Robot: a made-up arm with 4 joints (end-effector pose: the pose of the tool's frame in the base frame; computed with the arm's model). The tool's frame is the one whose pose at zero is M.
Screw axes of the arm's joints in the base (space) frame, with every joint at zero. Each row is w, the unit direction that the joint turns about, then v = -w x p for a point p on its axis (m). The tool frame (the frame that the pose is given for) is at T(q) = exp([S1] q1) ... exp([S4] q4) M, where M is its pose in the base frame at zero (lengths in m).
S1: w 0 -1 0 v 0.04 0 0
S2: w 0 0 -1 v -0.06 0.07 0
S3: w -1 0 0 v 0 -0.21 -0.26
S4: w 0 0 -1 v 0.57 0.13 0
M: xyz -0.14 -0.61 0.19 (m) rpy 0 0 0 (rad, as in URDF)
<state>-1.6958 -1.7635 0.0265 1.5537</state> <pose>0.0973 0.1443 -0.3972 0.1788 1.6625 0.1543</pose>
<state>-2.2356 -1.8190 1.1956 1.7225</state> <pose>-0.0893 0.2059 -0.3936 0.1781 1.0524 -0.1745</pose>
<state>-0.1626 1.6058 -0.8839 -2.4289</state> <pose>-0.5583 -0.2095 -0.0665 -0.3251 -0.6665 0.7888</pose>
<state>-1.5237 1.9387 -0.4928 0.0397</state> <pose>-0.0280 0.4764 0.4618 -1.0936 0.5371 -1.6390</pose>
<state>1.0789 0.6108 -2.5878 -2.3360</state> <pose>0.2222 -0.0194 0.3194 0.0687 2.3766 -0.5890</pose>
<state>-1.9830 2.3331 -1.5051 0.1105</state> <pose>-0.1319 0.4356 0.1143 -0.9274 -0.2874 -1.4298</pose>
